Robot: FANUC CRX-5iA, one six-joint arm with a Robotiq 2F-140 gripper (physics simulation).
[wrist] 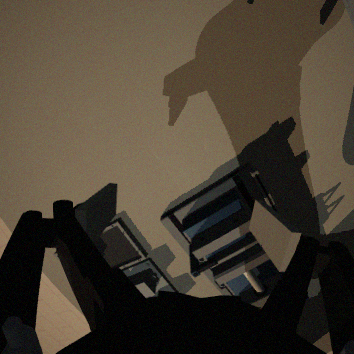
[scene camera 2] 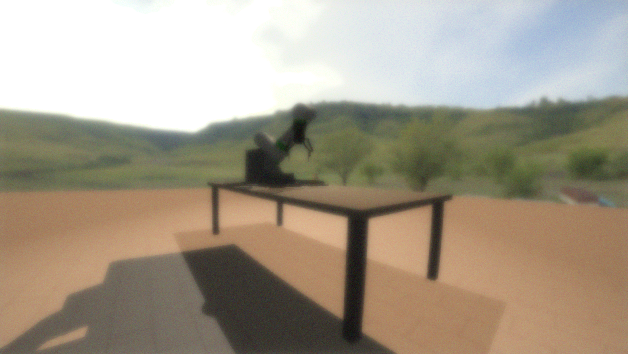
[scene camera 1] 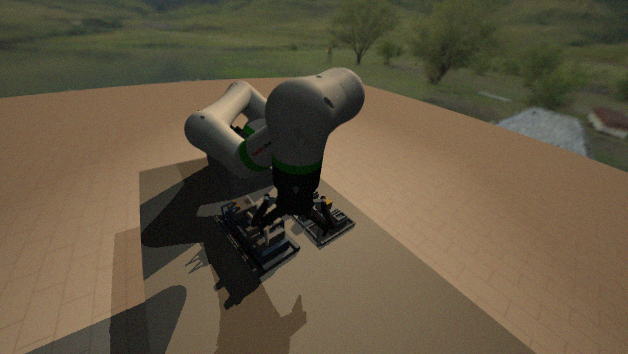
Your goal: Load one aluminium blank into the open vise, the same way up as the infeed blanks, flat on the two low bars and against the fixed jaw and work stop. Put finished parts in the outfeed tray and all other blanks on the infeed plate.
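Note:
My gripper is open with nothing between its fingers. It hangs above the fixtures, one finger on the vise side and the other over the trays. The vise stands in a black frame; dark blue bars and a light jaw bar show in the wrist view, and one finger pad covers part of it. The dark outfeed tray lies beside it. A pale grey blank shows on the adjoining infeed plate, mostly hidden by the gripper body. Whether a blank sits in the vise I cannot tell.
An orange-yellow block shows behind the right finger in the first scene view. A pale rod stands out near the vise in the wrist view. The arm's base stands behind the fixtures. Strong shadows cross the table.

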